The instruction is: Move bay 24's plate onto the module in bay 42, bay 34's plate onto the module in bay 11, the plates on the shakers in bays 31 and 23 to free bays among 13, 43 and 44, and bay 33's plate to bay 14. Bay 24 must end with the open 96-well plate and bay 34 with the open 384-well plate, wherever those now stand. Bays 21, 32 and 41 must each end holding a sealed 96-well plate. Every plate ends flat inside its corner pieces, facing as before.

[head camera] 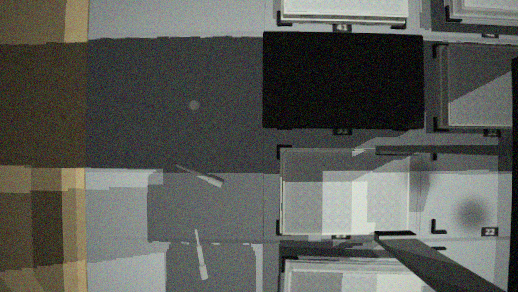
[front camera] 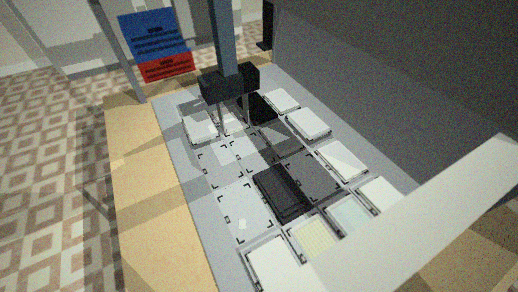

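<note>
My gripper is open and empty, above the right end of the plate in bay 21. Plates sit in bay 32, bay 41, bay 43 and bay 44. Plates stand on the modules in bay 42 and bay 11. The shakers in bay 31 and bay 23 carry no plate. Bay 24 holds a yellowish plate, bay 34 a pale bluish plate. A white plate is in bay 14. Seals cannot be told.
Corner pieces show around bay 13, bay 12, bay 22 and bay 33, with no plates in them. A pale beam crosses the near right and hides part of the deck. A dark wall stands along the right.
</note>
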